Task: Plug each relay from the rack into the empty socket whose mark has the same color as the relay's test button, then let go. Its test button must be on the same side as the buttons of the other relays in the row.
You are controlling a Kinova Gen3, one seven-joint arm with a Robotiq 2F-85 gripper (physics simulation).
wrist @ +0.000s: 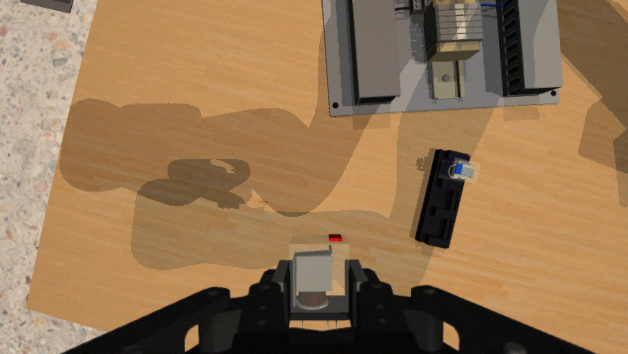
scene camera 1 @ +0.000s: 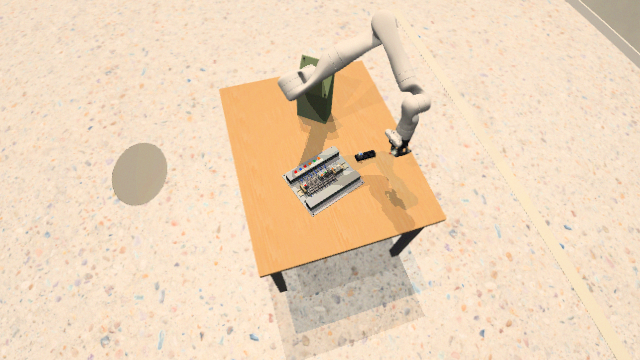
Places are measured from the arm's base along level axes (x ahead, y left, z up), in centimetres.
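Where they show: gripper, fingertip midpoint: (wrist: 318, 277) (scene camera 1: 394, 153).
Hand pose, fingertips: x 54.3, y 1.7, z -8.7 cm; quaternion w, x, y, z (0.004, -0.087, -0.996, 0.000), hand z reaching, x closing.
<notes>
After its pixels a point has its place.
My gripper (wrist: 318, 277) @(z -8.7, x 54.3, y 1.7 cm) (scene camera 1: 400, 152) @(z -8.7, x 54.3, y 1.7 cm) is shut on a clear-cased relay (wrist: 314, 272) @(z -6.7, x 54.4, y 0.7 cm) with a red test button, held above the table's right part. In the wrist view the button is at the relay's far end, right of its middle, and its pins show at the near end. The black rack (wrist: 442, 200) @(z -27.8, x 39.5, y 2.1 cm) (scene camera 1: 365, 155) @(z -27.8, x 39.6, y 2.2 cm) stands between the gripper and the panel, with a relay (wrist: 464, 171) @(z -23.4, x 38.6, y -1.1 cm) with a blue test button at its panel-side end. The grey panel (wrist: 415, 106) @(z -27.8, x 40.7, y -9.0 cm) (scene camera 1: 362, 183) @(z -27.8, x 50.1, y -11.0 cm) carries the socket row; colored marks show along one duct in the scene view. The sockets are too small there to read.
The wooden table (scene camera 1: 300, 250) @(z -28.1, x 55.1, y -55.9 cm) (wrist: 200, 65) @(z -28.1, x 64.0, y -18.1 cm) has its right edge near the gripper. The green arm mount (scene camera 1: 314, 107) @(z -17.2, x 4.6, y -2.5 cm) stands at the back. The panel's two raised ducts (wrist: 376, 55) @(z -23.8, x 45.1, y -14.2 cm) (wrist: 541, 50) @(z -23.8, x 28.0, y -11.9 cm) flank the rail with a terminal block (wrist: 455, 30) @(z -23.4, x 36.8, y -15.2 cm). Arm shadows fall on the table.
</notes>
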